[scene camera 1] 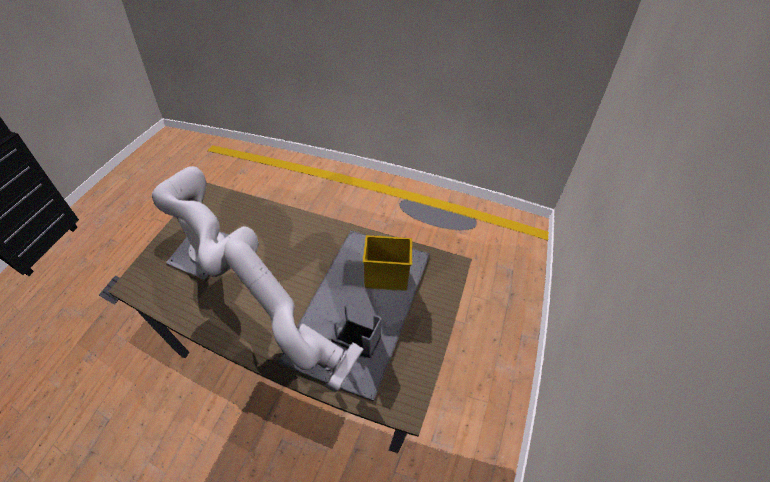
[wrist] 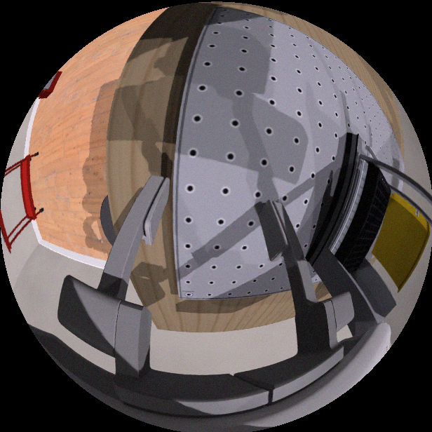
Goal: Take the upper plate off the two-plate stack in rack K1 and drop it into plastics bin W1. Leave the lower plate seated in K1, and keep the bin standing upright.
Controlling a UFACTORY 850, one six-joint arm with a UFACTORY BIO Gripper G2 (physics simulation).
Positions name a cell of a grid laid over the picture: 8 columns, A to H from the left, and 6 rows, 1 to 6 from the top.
Labels:
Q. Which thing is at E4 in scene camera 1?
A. A yellow plastics bin W1.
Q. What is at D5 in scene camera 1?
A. My gripper.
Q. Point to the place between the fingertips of my gripper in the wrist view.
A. E3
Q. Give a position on a black gridded plate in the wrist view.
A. G3

